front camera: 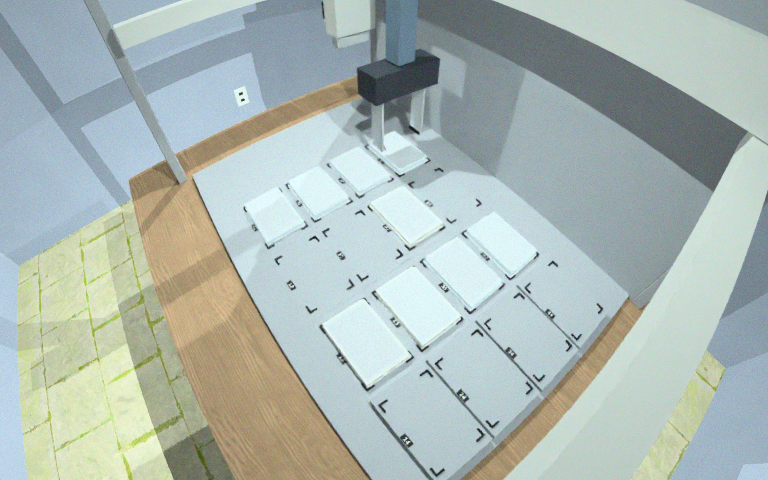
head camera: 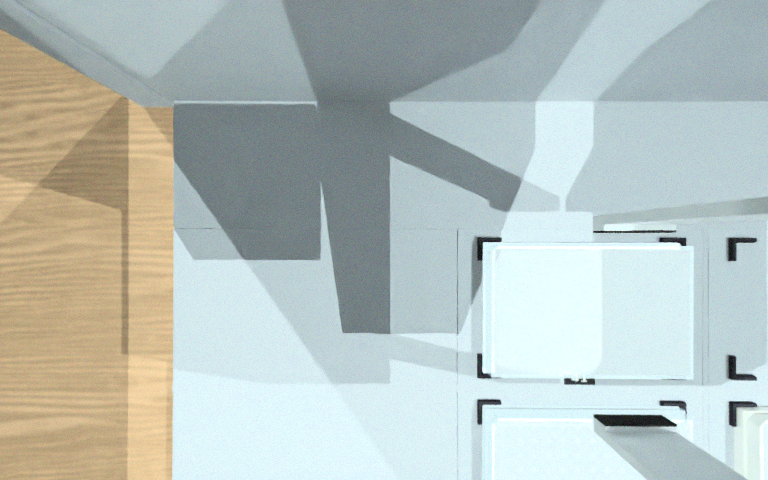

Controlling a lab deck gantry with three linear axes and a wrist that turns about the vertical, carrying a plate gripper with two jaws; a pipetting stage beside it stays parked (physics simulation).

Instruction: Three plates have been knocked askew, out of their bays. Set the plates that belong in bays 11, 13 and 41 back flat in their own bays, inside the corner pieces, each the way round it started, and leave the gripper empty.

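Frame: origin at the robot's base, x ahead, y up, z right, level; metres.
Seen in the pictures: gripper, between the fingertips: (front camera: 397, 138) (head camera: 626, 323); robot's base, origin of its link: (front camera: 245, 208).
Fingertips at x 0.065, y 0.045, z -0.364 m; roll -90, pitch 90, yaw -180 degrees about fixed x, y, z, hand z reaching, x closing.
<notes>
Pixels of each thing's top centre, then the offset from my fingertips to it.
- bay 41 plate, centre of its top: (head camera: 592, 312) (front camera: 397, 148) dx -0.001, dy -0.030, dz +0.000 m
- bay 11 plate, centre of its top: (front camera: 272, 212) dx -0.001, dy -0.030, dz +0.321 m
- bay 13 plate, centre of its top: (front camera: 365, 339) dx +0.327, dy -0.030, dz +0.321 m
- bay 31 plate, centre of its top: (front camera: 358, 167) dx -0.001, dy -0.030, dz +0.107 m
- bay 21 plate, centre of its top: (front camera: 317, 188) dx -0.001, dy -0.030, dz +0.214 m
The bay 41 plate (front camera: 403, 156) (head camera: 543, 311) lies flat and square at its corner pieces, partly in shadow; the label 41 shows at its lower edge in the head view. The gripper (front camera: 398, 139) (head camera: 634, 326) is open and empty above this plate, one jaw beyond each long side, apart from it. The near jaw overlaps the neighbouring plate in the head view. The bay 11 plate (front camera: 274, 216) lies flat, lined up with its corner pieces, in the front view. The bay 13 plate (front camera: 367, 343) also lies flat within its corner pieces in that view.
The bay 31 plate (front camera: 360, 170) (head camera: 538, 452) lies beside bay 41, with the bay 21 plate (front camera: 320, 192) beyond. A plate (front camera: 406, 216) lies in bay 32. More plates lie in bays 23 (front camera: 419, 306), 33 (front camera: 463, 273) and 43 (front camera: 501, 244). A wall stands behind bay 41.
</notes>
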